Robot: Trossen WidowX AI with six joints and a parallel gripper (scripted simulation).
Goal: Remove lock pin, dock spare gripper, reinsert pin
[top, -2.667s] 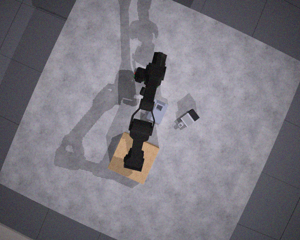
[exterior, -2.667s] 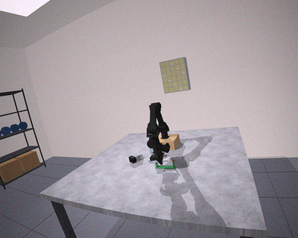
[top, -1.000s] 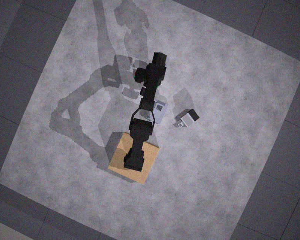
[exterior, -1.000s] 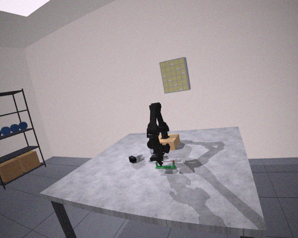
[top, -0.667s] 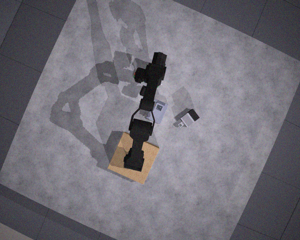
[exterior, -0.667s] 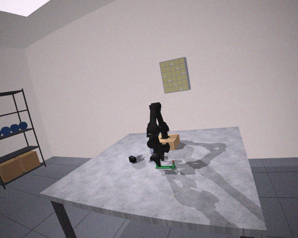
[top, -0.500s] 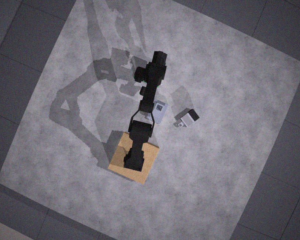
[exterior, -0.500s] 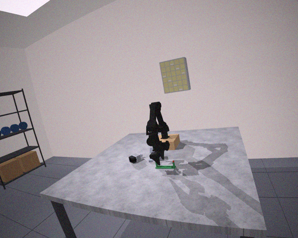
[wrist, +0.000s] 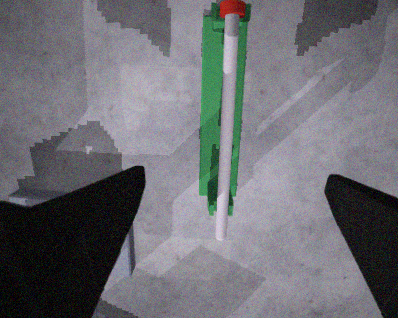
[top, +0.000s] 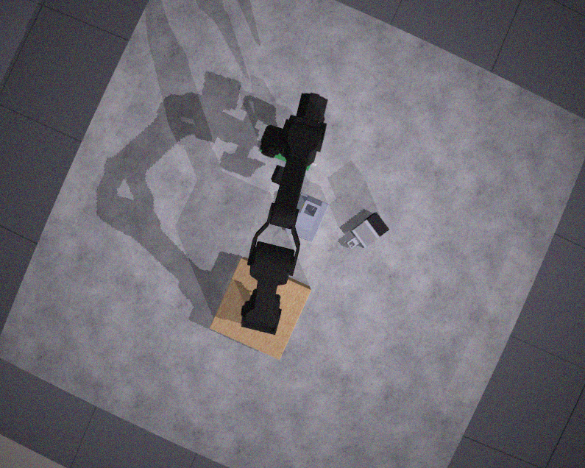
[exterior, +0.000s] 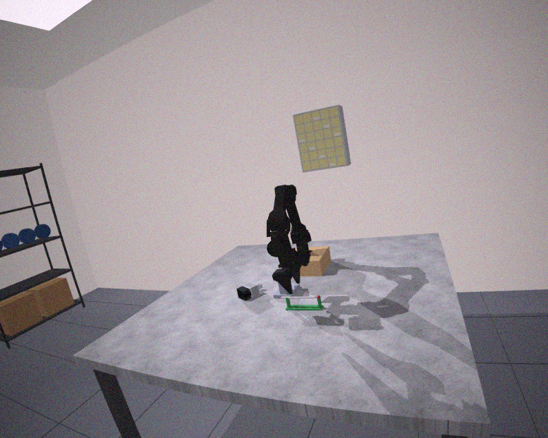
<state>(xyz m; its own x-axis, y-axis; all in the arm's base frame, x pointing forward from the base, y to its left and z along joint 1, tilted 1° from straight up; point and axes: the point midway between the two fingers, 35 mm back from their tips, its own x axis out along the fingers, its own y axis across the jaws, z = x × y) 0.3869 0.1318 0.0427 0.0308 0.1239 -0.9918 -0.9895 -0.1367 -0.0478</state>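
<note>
The spare gripper lies 8 cm behind my gripper tip, 26 cm to the right of it and 6 cm below it. From my gripper tip the other things lie so: green cradle (1 cm behind, 2 cm to the left, 6 cm below); then socket mount (11 cm behind, 11 cm to the right, 3 cm below).
</note>
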